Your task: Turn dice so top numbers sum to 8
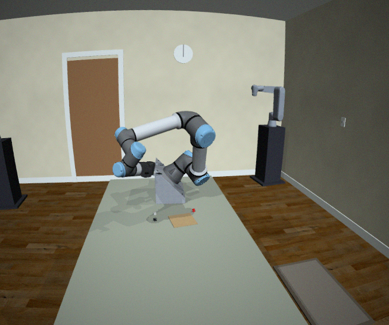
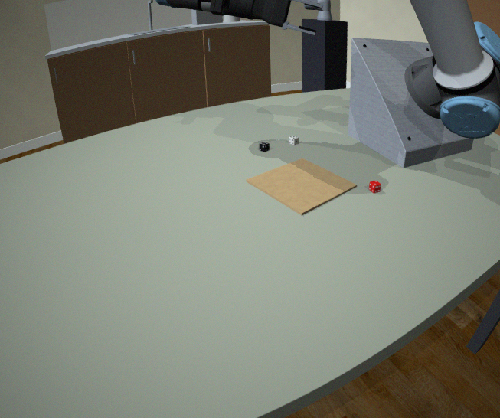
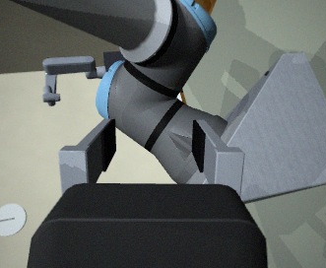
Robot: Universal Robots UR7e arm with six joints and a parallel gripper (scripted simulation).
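Now: hand 1 cm short of the white die, 4 cm to the left of it and 28 cm above it. Also, from my hand: tan mat (11 cm ahead, 10 cm to the left, 29 cm below); red die (2 cm ahead, 20 cm to the left, 28 cm below).
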